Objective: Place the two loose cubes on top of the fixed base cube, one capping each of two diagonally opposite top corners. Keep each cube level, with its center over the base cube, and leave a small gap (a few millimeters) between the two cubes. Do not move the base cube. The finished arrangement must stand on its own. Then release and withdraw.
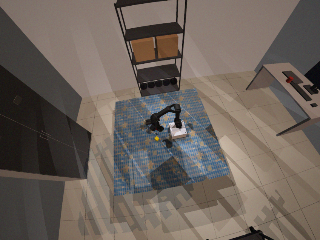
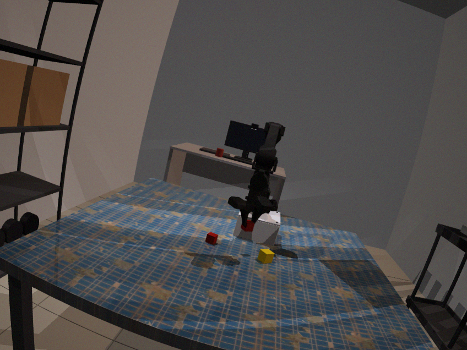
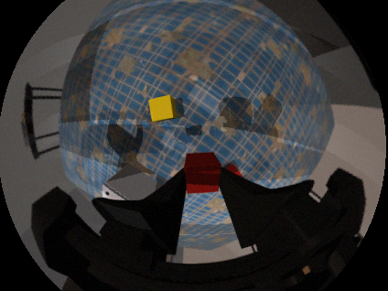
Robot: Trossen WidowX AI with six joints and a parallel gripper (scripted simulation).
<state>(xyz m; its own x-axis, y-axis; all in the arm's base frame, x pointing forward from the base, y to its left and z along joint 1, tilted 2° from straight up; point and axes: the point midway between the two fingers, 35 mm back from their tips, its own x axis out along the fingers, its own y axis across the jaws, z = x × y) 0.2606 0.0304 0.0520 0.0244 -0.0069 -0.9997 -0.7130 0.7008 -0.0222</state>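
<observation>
The yellow cube is 10 mm ahead of my gripper tip, 100 mm to the left of it and 90 mm below it.
</observation>
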